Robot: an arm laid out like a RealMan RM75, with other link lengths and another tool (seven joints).
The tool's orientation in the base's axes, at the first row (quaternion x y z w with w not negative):
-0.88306 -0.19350 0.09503 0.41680
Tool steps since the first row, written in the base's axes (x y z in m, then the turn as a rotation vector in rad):
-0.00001 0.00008 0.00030 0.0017 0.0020 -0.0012
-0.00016 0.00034 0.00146 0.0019 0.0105 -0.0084
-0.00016 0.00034 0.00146 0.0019 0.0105 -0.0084
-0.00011 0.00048 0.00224 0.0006 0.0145 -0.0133
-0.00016 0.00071 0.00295 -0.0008 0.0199 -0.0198
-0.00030 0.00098 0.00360 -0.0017 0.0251 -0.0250
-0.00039 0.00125 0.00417 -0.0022 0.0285 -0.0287
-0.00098 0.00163 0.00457 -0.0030 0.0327 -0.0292
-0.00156 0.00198 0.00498 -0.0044 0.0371 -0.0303
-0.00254 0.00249 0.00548 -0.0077 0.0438 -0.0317
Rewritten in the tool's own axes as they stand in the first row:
0.00002 -0.00028 -0.00013 0.0024 0.0002 0.0016
-0.00001 -0.00137 -0.00064 0.0062 0.0009 0.0120
-0.00001 -0.00137 -0.00064 0.0062 0.0009 0.0120
0.00009 -0.00204 -0.00105 0.0067 0.0021 0.0184
0.00013 -0.00273 -0.00132 0.0078 0.0036 0.0267
0.00012 -0.00343 -0.00150 0.0092 0.0044 0.0340
0.00015 -0.00405 -0.00164 0.0102 0.0051 0.0389
-0.00023 -0.00473 -0.00144 0.0112 0.0029 0.0424
-0.00061 -0.00540 -0.00126 0.0118 0.0008 0.0466
-0.00129 -0.00634 -0.00090 0.0117 -0.0028 0.0533

